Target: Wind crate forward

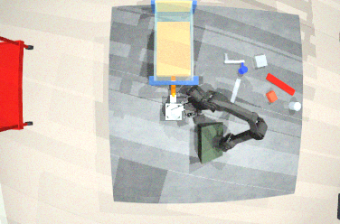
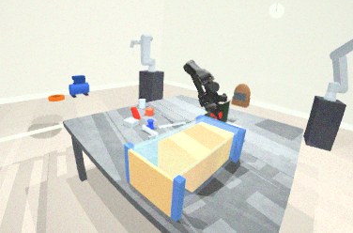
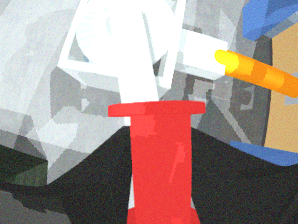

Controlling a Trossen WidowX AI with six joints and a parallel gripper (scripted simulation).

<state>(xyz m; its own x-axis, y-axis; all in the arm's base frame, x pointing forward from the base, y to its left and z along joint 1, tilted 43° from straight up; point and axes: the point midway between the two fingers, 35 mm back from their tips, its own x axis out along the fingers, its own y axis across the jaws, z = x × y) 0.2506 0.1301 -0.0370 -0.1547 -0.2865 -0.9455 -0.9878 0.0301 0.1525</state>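
Now: gripper tip 14 cm short of the blue frame, 6 cm to the right of it and 3 cm above it. Also, from my gripper tip: white bar (1 cm ahead, 31 cm to the right, 13 cm below); white winch (4 cm behind, 8 cm to the left, 10 cm below); winch handle with red grip (1 cm behind, 2 cm to the left, 3 cm below).
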